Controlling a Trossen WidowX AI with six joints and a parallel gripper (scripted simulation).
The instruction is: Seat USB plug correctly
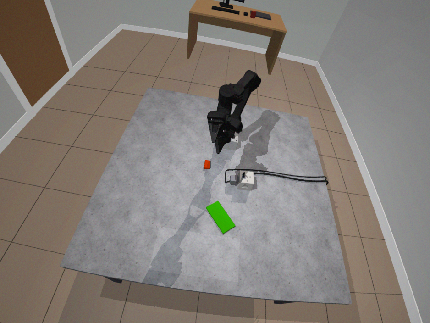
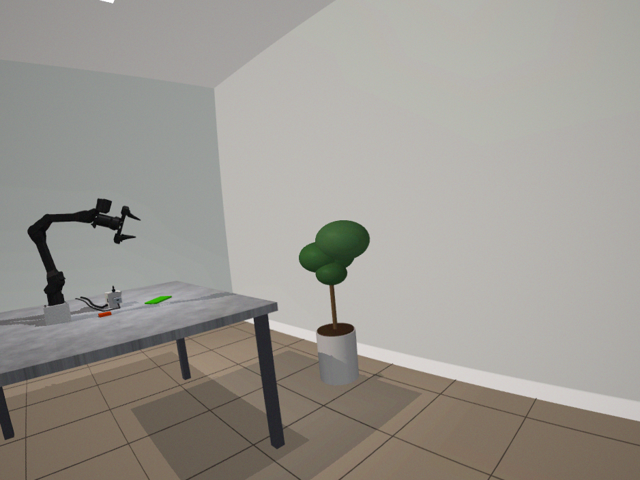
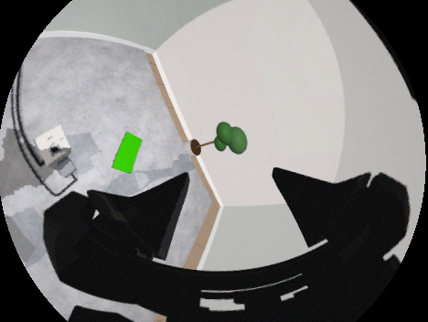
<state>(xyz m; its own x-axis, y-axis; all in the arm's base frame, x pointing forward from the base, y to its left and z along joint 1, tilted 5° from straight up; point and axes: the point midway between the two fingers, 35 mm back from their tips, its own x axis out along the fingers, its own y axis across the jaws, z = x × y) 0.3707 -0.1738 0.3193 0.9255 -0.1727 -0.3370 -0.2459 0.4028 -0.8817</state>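
My gripper tip is 310 mm above the USB plug, 200 mm to the right of it and 100 mm past it. From my gripper tip the other things lie so: green slab: 400 mm below, 100 mm ahead, 80 mm to the left; small orange block: 400 mm below, 220 mm behind, 20 mm to the left.
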